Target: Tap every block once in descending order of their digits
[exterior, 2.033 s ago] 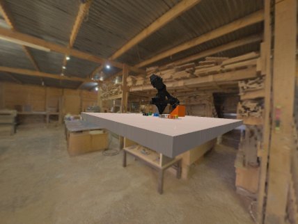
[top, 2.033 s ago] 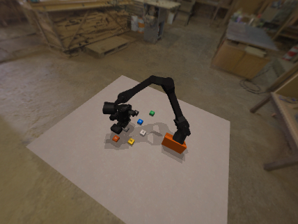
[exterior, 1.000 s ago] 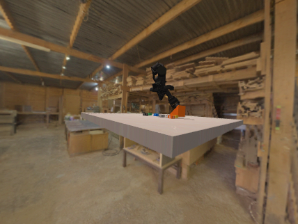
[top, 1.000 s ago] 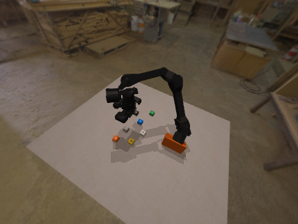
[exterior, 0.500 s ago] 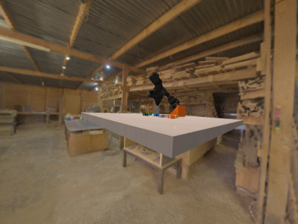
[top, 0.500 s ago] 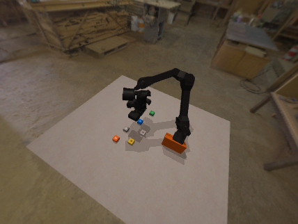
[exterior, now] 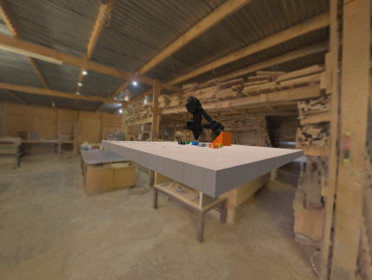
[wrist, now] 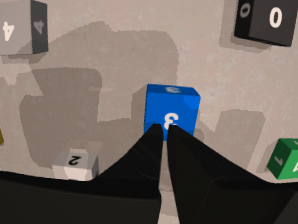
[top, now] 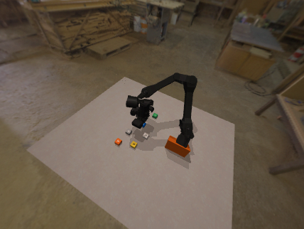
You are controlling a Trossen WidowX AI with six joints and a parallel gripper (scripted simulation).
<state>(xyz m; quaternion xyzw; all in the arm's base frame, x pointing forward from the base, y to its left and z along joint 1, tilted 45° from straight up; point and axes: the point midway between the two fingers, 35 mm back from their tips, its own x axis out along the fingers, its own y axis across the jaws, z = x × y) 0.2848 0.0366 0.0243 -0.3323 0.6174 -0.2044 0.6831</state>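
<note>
My gripper tip is now 20 mm above the blue block and 10 mm to the left of it. From my gripper tip the other things lie so: white block 70 mm behind, 50 mm to the left, 20 mm below; then black block 80 mm ahead, 50 mm to the right, 20 mm below; then grey block 100 mm to the left, 40 mm ahead, 20 mm below.
</note>
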